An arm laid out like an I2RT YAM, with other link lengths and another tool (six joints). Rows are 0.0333 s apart.
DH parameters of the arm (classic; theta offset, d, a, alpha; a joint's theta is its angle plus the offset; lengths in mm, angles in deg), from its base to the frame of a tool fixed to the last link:
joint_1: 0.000 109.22 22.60 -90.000
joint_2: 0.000 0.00 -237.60 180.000
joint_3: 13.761 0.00 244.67 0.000
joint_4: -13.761 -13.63 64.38 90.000
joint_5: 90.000 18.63 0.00 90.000
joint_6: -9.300 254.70 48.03 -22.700
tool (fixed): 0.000 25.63 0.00 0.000
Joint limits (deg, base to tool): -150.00..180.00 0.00..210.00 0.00..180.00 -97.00..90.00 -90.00..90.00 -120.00..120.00
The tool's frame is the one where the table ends.
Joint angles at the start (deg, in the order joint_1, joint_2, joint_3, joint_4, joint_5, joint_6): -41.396, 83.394, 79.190, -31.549, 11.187, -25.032
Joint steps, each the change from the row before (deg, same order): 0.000, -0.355, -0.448, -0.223, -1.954, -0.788; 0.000, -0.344, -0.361, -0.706, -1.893, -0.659; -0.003, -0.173, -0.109, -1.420, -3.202, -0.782; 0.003, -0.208, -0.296, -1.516, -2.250, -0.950; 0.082, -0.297, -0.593, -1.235, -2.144, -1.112; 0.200, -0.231, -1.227, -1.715, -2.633, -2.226; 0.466, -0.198, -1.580, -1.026, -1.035, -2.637; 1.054, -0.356, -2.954, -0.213, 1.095, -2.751; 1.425, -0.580, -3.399, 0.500, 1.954, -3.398; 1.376, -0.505, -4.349, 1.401, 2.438, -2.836
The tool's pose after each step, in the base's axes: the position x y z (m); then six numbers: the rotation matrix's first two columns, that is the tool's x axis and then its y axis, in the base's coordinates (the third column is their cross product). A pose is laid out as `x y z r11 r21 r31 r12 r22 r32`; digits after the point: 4 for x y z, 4 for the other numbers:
0.3282 -0.3898 0.1906 -0.3594 -0.7595 0.5423 -0.9213 0.1964 -0.3355
0.3332 -0.3821 0.1857 -0.3317 -0.7803 0.5303 -0.9287 0.1713 -0.3289
0.3420 -0.3692 0.1776 -0.2880 -0.8141 0.5043 -0.9378 0.1332 -0.3205
0.3460 -0.3579 0.1687 -0.2472 -0.8389 0.4849 -0.9470 0.1033 -0.3041
0.3500 -0.3460 0.1598 -0.2045 -0.8604 0.4668 -0.9548 0.0703 -0.2887
0.3535 -0.3286 0.1435 -0.1338 -0.8859 0.4441 -0.9667 0.0180 -0.2555
0.3538 -0.3155 0.1282 -0.0674 -0.8961 0.4386 -0.9763 -0.0314 -0.2142
0.3480 -0.3047 0.1070 -0.0017 -0.8951 0.4459 -0.9860 -0.0728 -0.1499
0.3419 -0.2952 0.0878 0.0737 -0.8816 0.4662 -0.9892 -0.1239 -0.0780
0.3323 -0.2873 0.0642 0.1411 -0.8659 0.4799 -0.9868 -0.1621 -0.0024

